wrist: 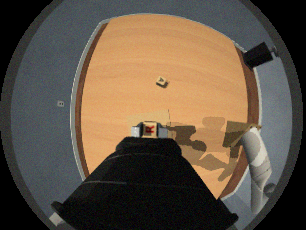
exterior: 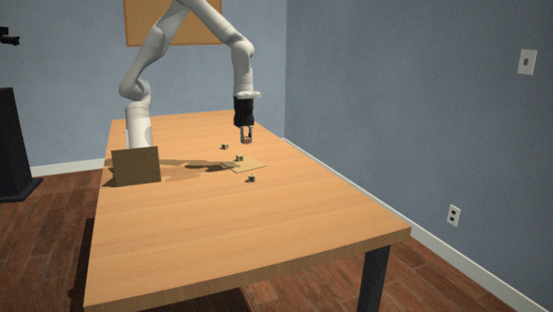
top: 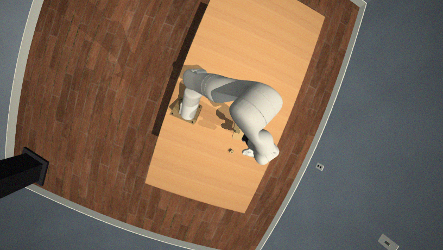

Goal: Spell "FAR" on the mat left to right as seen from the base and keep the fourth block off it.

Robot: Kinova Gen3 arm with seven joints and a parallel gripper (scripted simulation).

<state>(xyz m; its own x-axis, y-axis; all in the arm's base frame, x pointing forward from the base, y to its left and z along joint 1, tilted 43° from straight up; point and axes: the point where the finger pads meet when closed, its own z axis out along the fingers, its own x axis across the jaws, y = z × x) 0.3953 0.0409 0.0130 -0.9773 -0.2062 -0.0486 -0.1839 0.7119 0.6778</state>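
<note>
The tan mat is 10 mm behind my hand, 40 mm to the left of it and 120 mm below it.
</note>
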